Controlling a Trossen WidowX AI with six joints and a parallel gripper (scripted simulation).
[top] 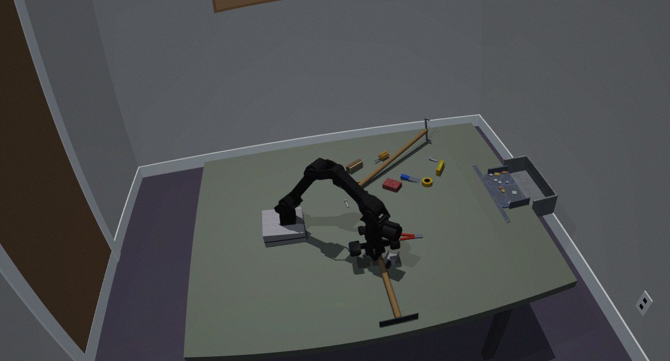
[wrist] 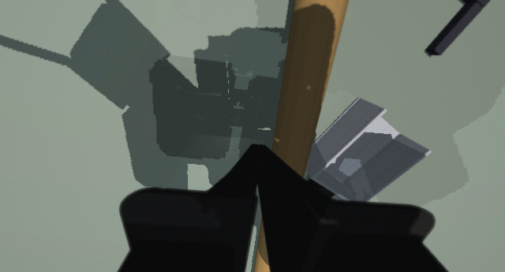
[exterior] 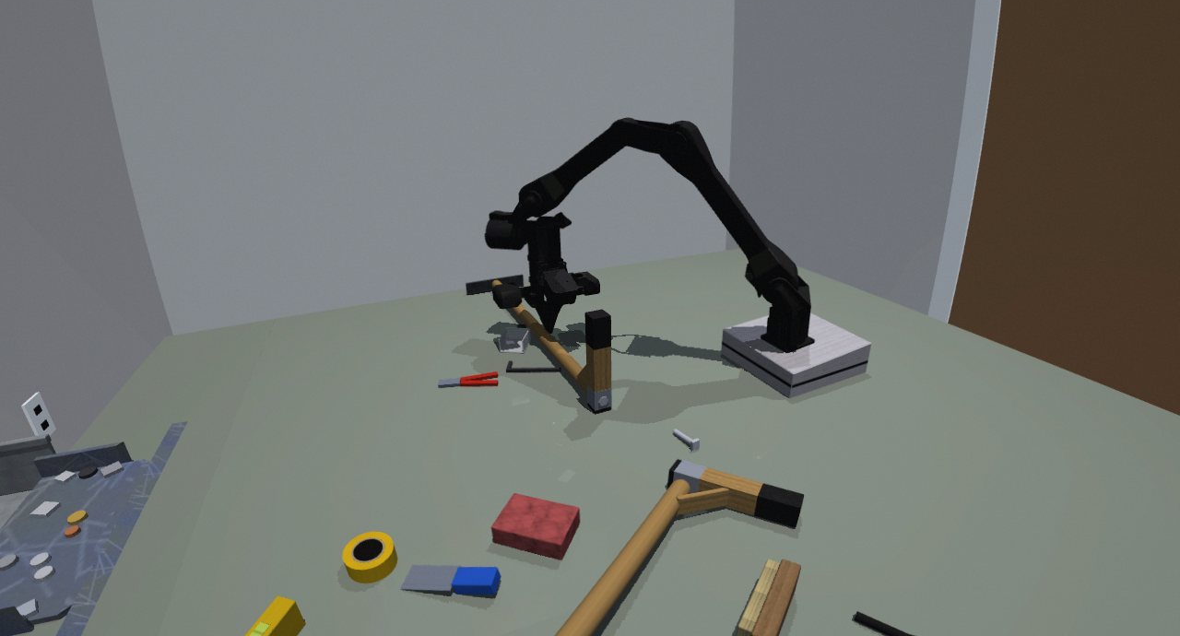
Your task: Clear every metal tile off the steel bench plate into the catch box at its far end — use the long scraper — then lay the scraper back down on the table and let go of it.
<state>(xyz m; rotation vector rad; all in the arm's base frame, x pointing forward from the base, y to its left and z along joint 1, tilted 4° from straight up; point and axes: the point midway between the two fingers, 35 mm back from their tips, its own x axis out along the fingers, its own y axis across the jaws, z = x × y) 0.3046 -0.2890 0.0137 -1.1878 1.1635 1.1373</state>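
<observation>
Right now my gripper tip is 20 mm short of the long scraper, 20 mm to the left of it and 50 mm below it. Also, from my gripper tip: hex key 80 mm ahead, 90 mm to the left, 10 mm below; metal bracket 60 mm ahead, 20 mm to the right; red block 190 mm ahead, 450 mm to the left.
</observation>
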